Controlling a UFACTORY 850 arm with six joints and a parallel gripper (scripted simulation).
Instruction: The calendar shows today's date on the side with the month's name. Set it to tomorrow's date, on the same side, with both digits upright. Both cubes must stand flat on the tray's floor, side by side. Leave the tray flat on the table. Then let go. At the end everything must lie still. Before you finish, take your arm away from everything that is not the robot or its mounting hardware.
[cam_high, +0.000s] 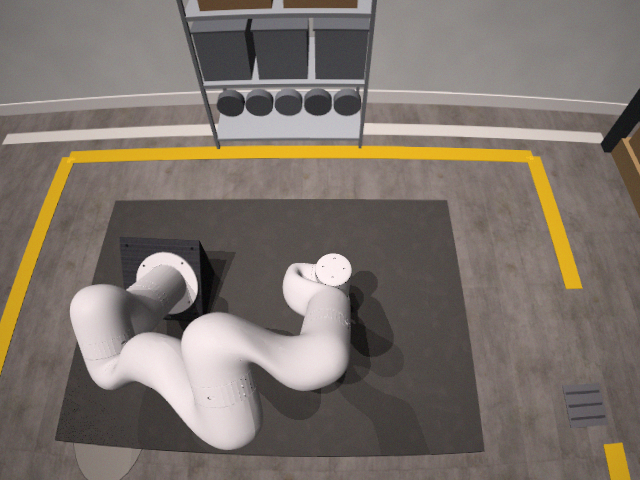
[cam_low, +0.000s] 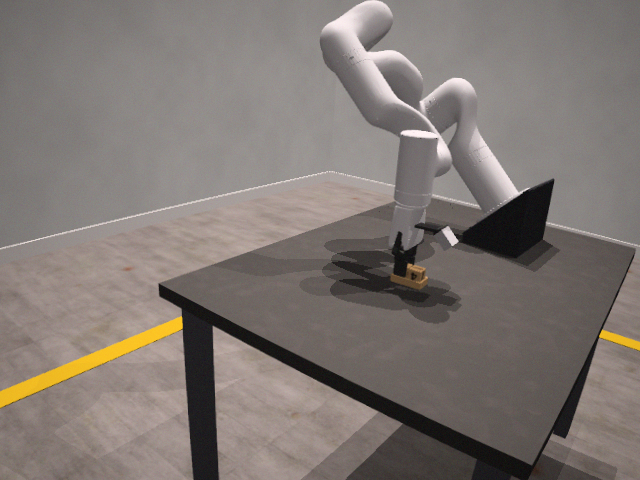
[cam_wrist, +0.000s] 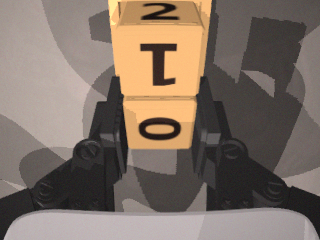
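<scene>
Right now the wooden tray is 20 mm to the left of my hand and 30 mm below it. From my hand the other things lie so: calendar cube: 10 mm below.
</scene>
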